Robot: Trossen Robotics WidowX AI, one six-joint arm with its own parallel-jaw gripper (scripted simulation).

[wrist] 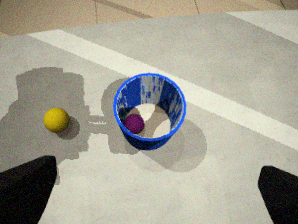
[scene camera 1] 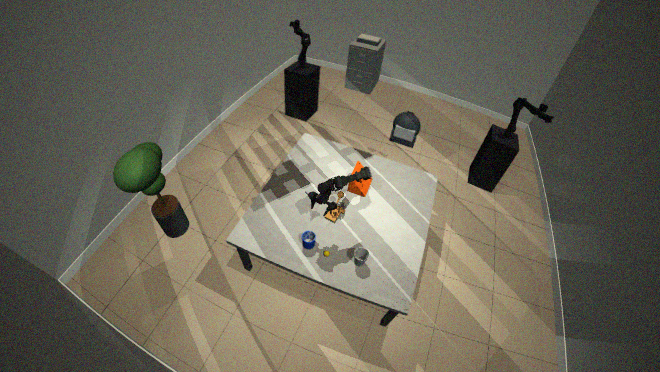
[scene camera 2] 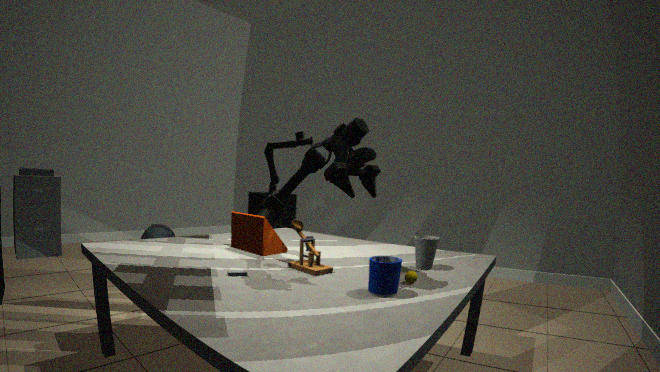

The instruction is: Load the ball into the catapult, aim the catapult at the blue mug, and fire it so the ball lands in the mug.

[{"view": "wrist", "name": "my gripper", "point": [161, 172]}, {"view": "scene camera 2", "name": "my gripper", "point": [364, 197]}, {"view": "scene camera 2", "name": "wooden catapult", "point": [311, 266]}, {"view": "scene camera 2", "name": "blue mug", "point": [384, 272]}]
